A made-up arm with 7 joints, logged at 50 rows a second.
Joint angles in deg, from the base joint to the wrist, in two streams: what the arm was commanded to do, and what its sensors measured. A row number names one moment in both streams.
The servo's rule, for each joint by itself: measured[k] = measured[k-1] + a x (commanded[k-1-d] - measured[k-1]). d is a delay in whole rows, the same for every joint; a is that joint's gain. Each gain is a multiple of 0.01, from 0.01 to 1. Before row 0 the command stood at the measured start. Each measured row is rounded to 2 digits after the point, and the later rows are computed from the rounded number. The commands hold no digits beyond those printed.
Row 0, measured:
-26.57, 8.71, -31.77, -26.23, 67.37, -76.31, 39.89
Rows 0 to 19, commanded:
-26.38, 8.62, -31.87, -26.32, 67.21, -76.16, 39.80
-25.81, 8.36, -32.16, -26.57, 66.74, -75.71, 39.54
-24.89, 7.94, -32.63, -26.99, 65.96, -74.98, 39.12
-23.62, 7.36, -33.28, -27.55, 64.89, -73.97, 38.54
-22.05, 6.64, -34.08, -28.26, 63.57, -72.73, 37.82
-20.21, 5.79, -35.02, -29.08, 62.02, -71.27, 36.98
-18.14, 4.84, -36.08, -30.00, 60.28, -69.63, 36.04
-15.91, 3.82, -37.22, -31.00, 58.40, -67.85, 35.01
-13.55, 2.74, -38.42, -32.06, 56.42, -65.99, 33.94
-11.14, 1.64, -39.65, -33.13, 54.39, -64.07, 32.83
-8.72, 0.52, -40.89, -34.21, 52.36, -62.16, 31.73
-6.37, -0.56, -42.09, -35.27, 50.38, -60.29, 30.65
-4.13, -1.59, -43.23, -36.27, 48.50, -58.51, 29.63
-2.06, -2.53, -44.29, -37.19, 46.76, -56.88, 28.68
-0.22, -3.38, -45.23, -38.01, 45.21, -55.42, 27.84
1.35, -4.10, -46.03, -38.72, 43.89, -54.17, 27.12
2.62, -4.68, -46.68, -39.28, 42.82, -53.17, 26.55
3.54, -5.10, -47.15, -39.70, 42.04, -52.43, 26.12
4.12, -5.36, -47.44, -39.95, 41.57, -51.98, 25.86
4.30, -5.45, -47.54, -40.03, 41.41, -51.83, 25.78
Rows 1 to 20, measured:
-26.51, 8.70, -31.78, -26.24, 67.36, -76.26, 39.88
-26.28, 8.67, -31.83, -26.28, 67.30, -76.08, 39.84
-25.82, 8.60, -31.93, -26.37, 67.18, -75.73, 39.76
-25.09, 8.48, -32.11, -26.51, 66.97, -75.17, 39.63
-24.09, 8.30, -32.37, -26.72, 66.66, -74.39, 39.43
-22.81, 8.05, -32.71, -27.00, 66.24, -73.39, 39.16
-21.27, 7.73, -33.15, -27.36, 65.70, -72.19, 38.82
-19.50, 7.34, -33.68, -27.80, 65.04, -70.80, 38.40
-17.54, 6.88, -34.30, -28.31, 64.26, -69.26, 37.91
-15.43, 6.36, -35.00, -28.89, 63.37, -67.60, 37.35
-13.22, 5.78, -35.77, -29.53, 62.38, -65.86, 36.73
-10.96, 5.15, -36.59, -30.22, 61.30, -64.08, 36.06
-8.71, 4.48, -37.45, -30.95, 60.15, -62.30, 35.35
-6.52, 3.78, -38.34, -31.70, 58.94, -60.57, 34.62
-4.44, 3.06, -39.24, -32.46, 57.70, -58.92, 33.87
-2.53, 2.34, -40.12, -33.21, 56.46, -57.40, 33.13
-0.83, 1.64, -40.97, -33.94, 55.23, -56.05, 32.41
0.61, 0.97, -41.77, -34.63, 54.04, -54.89, 31.72
1.77, 0.34, -42.51, -35.27, 52.92, -53.96, 31.08
2.60, -0.24, -43.16, -35.84, 51.88, -53.28, 30.50
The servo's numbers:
d 0
a 0.33 0.10 0.13 0.12 0.09 0.32 0.11

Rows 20 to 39, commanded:
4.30, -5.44, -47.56, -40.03, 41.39, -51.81, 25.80
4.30, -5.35, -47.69, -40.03, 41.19, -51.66, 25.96
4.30, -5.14, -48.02, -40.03, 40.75, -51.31, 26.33
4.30, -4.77, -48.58, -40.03, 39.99, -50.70, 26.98
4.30, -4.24, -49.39, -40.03, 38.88, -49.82, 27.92
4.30, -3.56, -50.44, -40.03, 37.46, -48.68, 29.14
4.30, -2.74, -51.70, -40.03, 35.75, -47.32, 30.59
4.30, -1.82, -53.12, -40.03, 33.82, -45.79, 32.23
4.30, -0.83, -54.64, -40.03, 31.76, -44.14, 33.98
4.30, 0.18, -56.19, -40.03, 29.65, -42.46, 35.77
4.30, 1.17, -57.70, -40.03, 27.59, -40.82, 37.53
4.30, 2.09, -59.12, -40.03, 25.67, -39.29, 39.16
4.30, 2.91, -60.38, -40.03, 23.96, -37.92, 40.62
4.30, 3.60, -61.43, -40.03, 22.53, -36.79, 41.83
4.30, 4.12, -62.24, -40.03, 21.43, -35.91, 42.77
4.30, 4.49, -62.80, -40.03, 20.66, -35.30, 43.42
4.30, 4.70, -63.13, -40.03, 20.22, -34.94, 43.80
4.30, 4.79, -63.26, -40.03, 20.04, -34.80, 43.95
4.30, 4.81, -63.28, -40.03, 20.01, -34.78, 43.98
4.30, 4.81, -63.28, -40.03, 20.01, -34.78, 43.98
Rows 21 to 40, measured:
3.16, -0.76, -43.73, -36.34, 50.94, -52.81, 29.98
3.54, -1.22, -44.24, -36.78, 50.06, -52.44, 29.54
3.79, -1.61, -44.73, -37.17, 49.22, -52.08, 29.19
3.96, -1.93, -45.23, -37.51, 48.39, -51.64, 28.95
4.07, -2.16, -45.77, -37.81, 47.53, -51.06, 28.84
4.15, -2.30, -46.38, -38.08, 46.62, -50.30, 28.87
4.20, -2.34, -47.07, -38.31, 45.64, -49.35, 29.06
4.23, -2.29, -47.86, -38.52, 44.58, -48.21, 29.41
4.25, -2.14, -48.74, -38.70, 43.43, -46.91, 29.91
4.27, -1.91, -49.71, -38.86, 42.19, -45.49, 30.55
4.28, -1.60, -50.75, -39.00, 40.88, -44.00, 31.32
4.29, -1.23, -51.84, -39.12, 39.51, -42.49, 32.18
4.29, -0.82, -52.95, -39.23, 38.11, -41.03, 33.11
4.29, -0.38, -54.05, -39.33, 36.71, -39.67, 34.07
4.29, 0.07, -55.11, -39.41, 35.33, -38.47, 35.03
4.29, 0.51, -56.11, -39.48, 34.01, -37.46, 35.95
4.29, 0.93, -57.02, -39.55, 32.77, -36.65, 36.81
4.29, 1.32, -57.83, -39.61, 31.62, -36.06, 37.60
4.29, 1.67, -58.54, -39.66, 30.58, -35.65, 38.30
4.29, 1.98, -59.16, -39.70, 29.63, -35.37, 38.92

